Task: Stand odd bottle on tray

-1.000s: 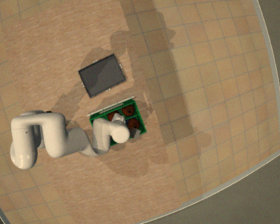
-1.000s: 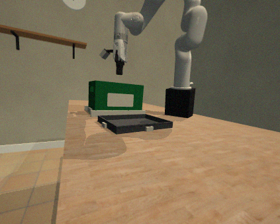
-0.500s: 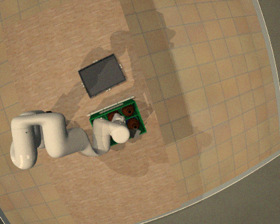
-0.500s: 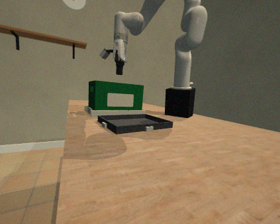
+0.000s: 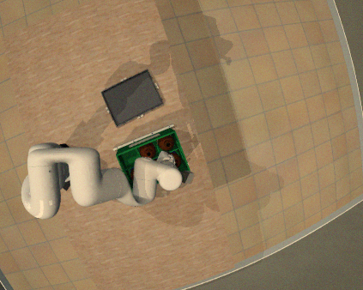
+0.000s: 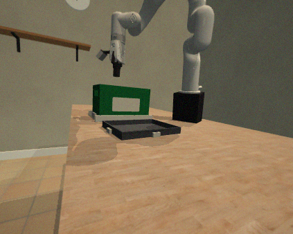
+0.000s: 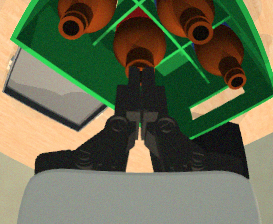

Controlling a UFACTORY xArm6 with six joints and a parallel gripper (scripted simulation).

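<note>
My gripper is now 160 mm above the green crate, 30 mm past it and 10 mm to the left of it. Round my hand: brown bottle 160 mm below, 30 mm to the left, 30 mm behind; tray 290 mm to the left, 230 mm below, 10 mm ahead.
</note>
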